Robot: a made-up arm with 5 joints.
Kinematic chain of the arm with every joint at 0, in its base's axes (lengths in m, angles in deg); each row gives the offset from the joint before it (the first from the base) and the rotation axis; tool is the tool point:
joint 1: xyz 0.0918 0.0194 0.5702 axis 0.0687 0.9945 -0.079
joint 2: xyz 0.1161 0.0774 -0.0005 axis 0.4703 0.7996 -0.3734
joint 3: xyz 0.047 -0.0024 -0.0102 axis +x
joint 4: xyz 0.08 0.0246 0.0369 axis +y
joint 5: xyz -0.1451 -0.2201 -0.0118 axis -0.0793 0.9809 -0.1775
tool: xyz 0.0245 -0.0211 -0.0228
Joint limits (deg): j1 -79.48..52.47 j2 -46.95..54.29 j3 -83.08..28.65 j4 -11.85..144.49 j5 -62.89..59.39
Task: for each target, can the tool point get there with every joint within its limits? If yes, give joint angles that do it. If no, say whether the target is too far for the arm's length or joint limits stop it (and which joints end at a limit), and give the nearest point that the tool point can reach.
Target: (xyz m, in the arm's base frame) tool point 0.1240 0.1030 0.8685
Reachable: yes | joints -28.41 -5.15 -53.02 74.86 -22.37
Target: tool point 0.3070 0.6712 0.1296
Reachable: no: too far | nearest point 0.4501 0.2698 0.5413 | short by 0.593 m
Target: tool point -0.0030 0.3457 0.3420
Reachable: no: joint limits stop it (at a limit: joint 1, joint 2, joint 3, joint 5) | nearest point -0.0390 0.2725 0.5290 | short by 0.204 m
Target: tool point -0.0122 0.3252 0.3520
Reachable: no: joint limits stop it (at a limit: joint 1, joint 2, joint 3, joint 5) | nearest point -0.0383 0.2660 0.5267 | short by 0.186 m
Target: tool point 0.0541 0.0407 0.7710
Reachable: yes | joints -28.49 -15.22 -68.19 2.24 42.59
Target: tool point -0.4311 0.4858 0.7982
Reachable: no: too far | nearest point -0.1692 0.3054 0.7378 | short by 0.324 m
